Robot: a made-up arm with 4 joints. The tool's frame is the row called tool.
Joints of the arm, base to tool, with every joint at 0 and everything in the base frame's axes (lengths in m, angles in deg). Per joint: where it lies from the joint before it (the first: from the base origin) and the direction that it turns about. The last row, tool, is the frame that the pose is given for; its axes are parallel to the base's.
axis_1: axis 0 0 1 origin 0 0 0.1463
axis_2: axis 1 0 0 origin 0.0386 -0.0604 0.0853
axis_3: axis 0 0 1 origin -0.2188 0.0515 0.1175
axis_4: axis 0 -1 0 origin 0.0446 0.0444 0.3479
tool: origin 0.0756 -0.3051 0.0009
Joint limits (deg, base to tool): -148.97..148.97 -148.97..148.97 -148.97..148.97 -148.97..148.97
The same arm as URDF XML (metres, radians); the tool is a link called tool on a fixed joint. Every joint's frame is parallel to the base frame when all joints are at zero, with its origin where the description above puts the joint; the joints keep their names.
<robot name="arm">
<joint name="tool_joint" type="fixed"><parent link="link4"/><child link="tool"/><origin xyz="0.0756 -0.3051 0.0009"/></joint>
<joint name="axis_4" type="revolute"><parent link="link3"/><child link="link4"/><origin xyz="0.0446 0.0444 0.3479"/><axis xyz="0 -1 0"/><limit lower="-2.6" upper="2.6"/></joint>
<joint name="axis_3" type="revolute"><parent link="link2"/><child link="link3"/><origin xyz="-0.2188 0.0515 0.1175"/><axis xyz="0 0 1"/><limit lower="-2.6" upper="2.6"/></joint>
<joint name="axis_2" type="revolute"><parent link="link1"/><child link="link2"/><origin xyz="0.0386 -0.0604 0.0853"/><axis xyz="1 0 0"/><limit lower="-2.6" upper="2.6"/></joint>
<joint name="axis_1" type="revolute"><parent link="base"/><child link="link1"/><origin xyz="0 0 0.1463"/><axis xyz="0 0 1"/><limit lower="-2.6" upper="2.6"/></joint>
<link name="base"/>
<link name="link1"/>
<link name="link2"/>
<link name="link3"/>
<link name="link4"/>
<link name="tool"/>
</robot>

